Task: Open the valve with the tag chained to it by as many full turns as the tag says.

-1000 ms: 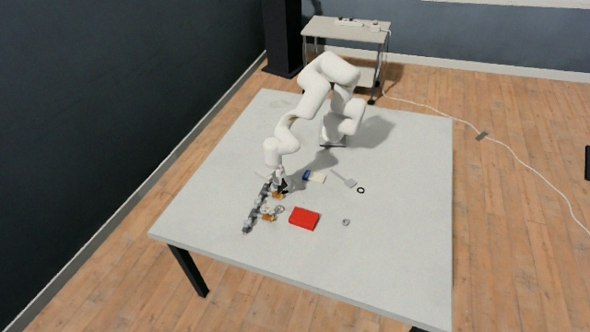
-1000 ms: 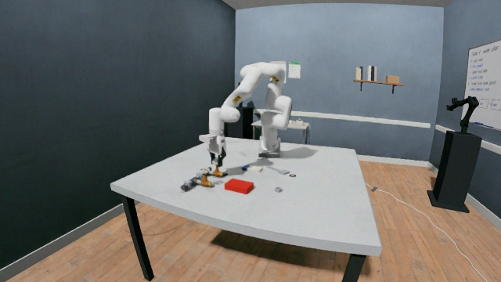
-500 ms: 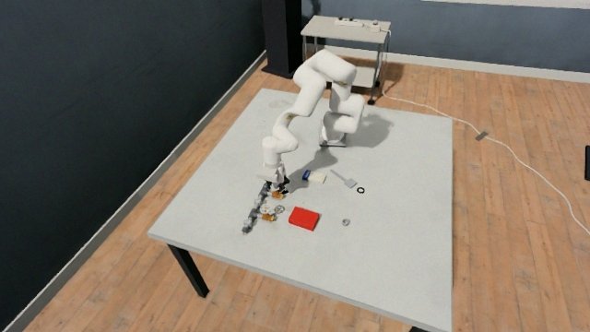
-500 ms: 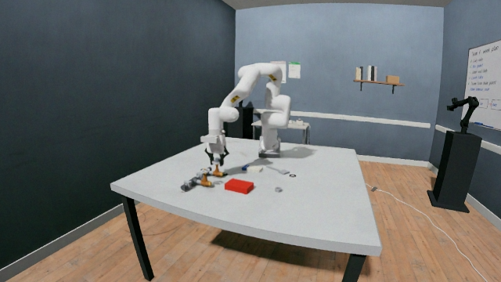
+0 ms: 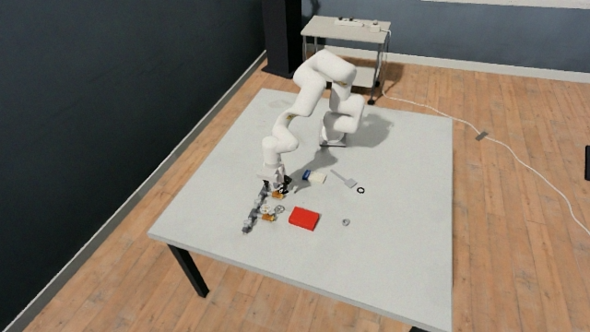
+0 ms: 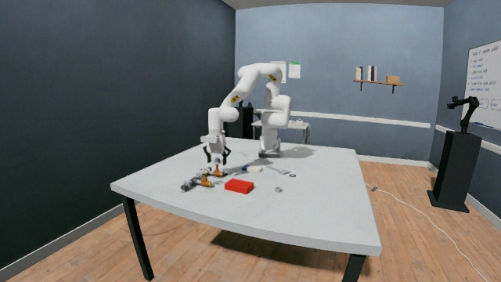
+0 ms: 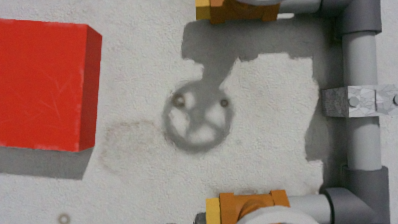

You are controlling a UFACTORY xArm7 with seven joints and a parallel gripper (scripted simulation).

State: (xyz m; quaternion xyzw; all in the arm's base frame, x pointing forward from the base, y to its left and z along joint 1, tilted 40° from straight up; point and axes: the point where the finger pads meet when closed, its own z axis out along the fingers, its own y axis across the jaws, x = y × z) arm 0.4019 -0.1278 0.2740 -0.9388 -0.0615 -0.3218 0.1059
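Now: the black tag 90 mm below my hand, 40 mm behind it and 10 mm to the right of it. From my hand the other things lie so: red block: 180 mm to the left, 70 mm below, 40 mm ahead; then grey nut: 350 mm to the left, 80 mm below, 40 mm behind; then blue box: 210 mm behind, 90 mm to the left, 80 mm below.
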